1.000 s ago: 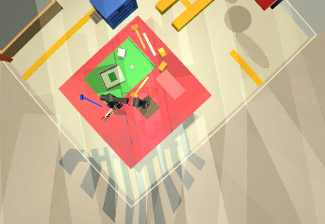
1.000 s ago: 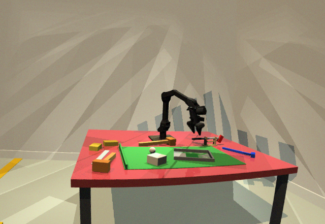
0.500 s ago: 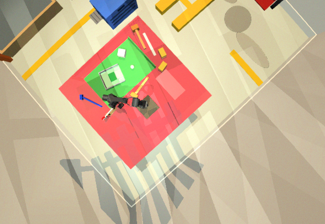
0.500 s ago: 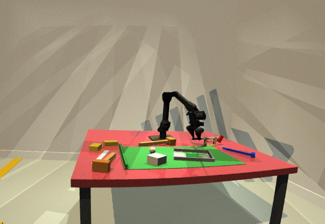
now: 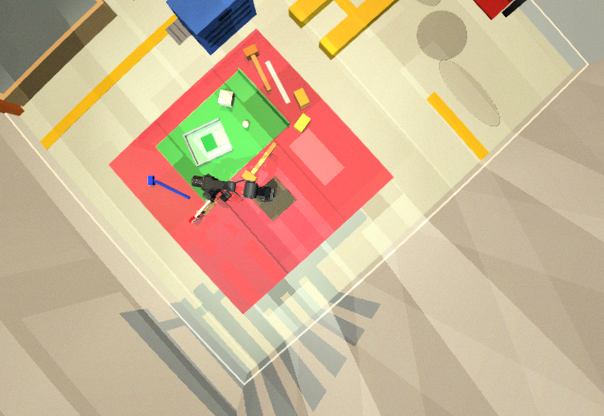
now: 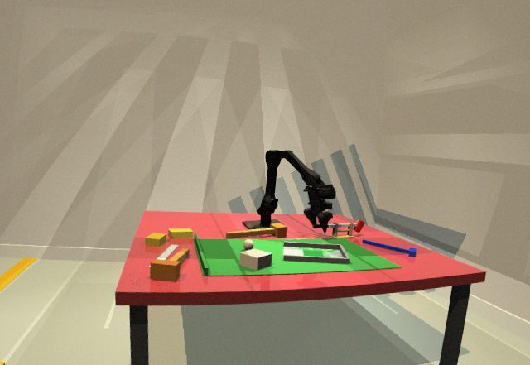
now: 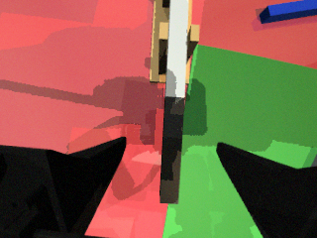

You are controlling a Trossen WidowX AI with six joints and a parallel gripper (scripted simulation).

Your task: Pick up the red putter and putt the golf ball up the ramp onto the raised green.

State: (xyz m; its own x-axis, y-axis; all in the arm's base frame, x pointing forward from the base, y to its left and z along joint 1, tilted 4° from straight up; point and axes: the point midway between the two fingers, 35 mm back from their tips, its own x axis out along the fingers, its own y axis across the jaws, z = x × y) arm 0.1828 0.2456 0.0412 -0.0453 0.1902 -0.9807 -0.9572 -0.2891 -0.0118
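The red putter is 4 cm behind my gripper tip, 11 cm to the left of it and 2 cm above it. Round my gripper tip: green mat: 30 cm ahead, 19 cm to the right, 4 cm below; blue putter: 19 cm ahead, 28 cm to the left, 3 cm below; wooden rack: 4 cm behind, 12 cm to the left, 1 cm below.
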